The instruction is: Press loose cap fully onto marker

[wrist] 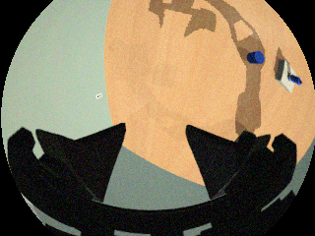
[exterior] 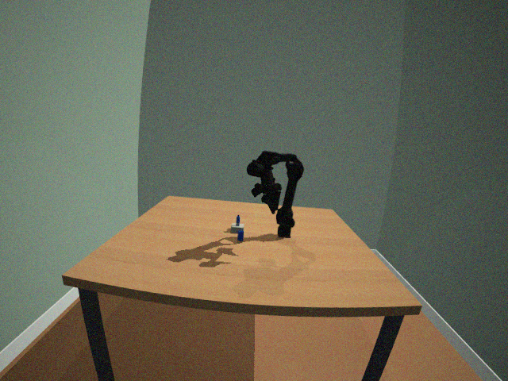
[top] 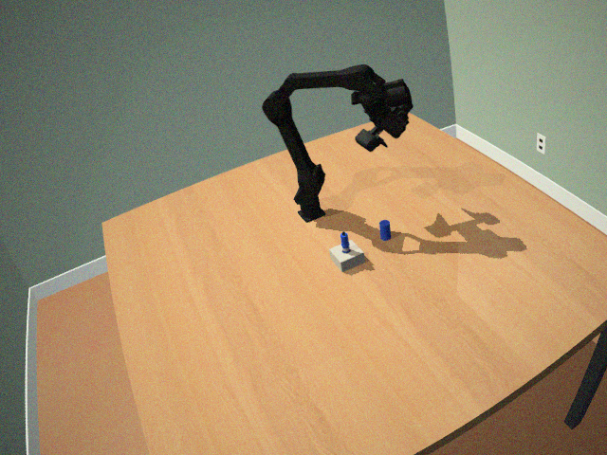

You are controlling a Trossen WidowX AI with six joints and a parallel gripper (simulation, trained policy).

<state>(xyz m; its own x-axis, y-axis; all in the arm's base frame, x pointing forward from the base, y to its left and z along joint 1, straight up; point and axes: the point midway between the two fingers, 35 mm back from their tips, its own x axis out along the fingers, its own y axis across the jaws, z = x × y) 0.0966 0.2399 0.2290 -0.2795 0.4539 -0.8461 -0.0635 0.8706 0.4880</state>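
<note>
The blue cap is 180 mm below my gripper tip, 140 mm to the right of it and 140 mm ahead of it. Also, from my gripper tip: blue marker 270 mm to the right, 170 mm ahead, 130 mm below.
</note>
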